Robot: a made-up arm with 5 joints.
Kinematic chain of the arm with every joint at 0, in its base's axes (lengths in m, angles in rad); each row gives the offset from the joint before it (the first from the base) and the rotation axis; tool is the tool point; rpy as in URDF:
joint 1: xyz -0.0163 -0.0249 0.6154 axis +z
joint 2: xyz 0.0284 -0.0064 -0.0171 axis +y
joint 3: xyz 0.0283 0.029 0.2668 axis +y
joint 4: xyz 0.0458 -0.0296 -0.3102 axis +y
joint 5: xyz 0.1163 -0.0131 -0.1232 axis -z
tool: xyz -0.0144 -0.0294 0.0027 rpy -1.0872 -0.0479 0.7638
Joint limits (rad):
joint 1: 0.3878..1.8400
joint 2: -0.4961..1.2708
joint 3: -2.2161..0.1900
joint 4: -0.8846..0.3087
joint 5: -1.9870..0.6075
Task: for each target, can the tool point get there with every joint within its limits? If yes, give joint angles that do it. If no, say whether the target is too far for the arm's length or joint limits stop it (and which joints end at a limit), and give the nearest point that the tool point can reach.
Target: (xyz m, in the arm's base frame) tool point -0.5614 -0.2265 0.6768
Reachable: no: joint limits stop it (at a limit: joint 1, joint 2, joint 3, joint 4, joint 5) | nearest point -0.1388 -0.1139 0.5084 | short by 0.469 m
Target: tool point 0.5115 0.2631 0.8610
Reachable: yes | joints 0.5601 0.3875 -1.5097 -0.2609 -1.5036
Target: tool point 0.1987 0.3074 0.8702
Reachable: yes | joints 1.1149 -0.1624 -0.7788 -0.7584 -1.0766
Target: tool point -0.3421 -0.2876 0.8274
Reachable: no: joint limits stop it (at a limit: joint 2, joint 3, joint 4, joint 5) | nearest point -0.1342 -0.1200 0.5084 | short by 0.416 m
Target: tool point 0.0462 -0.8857 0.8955
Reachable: no: too far | nearest point -0.0037 -0.1989 1.1903 | short by 0.749 m
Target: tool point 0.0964 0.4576 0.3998
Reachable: yes | joints 1.4255 0.7797 -1.0657 -0.0491 0.3960
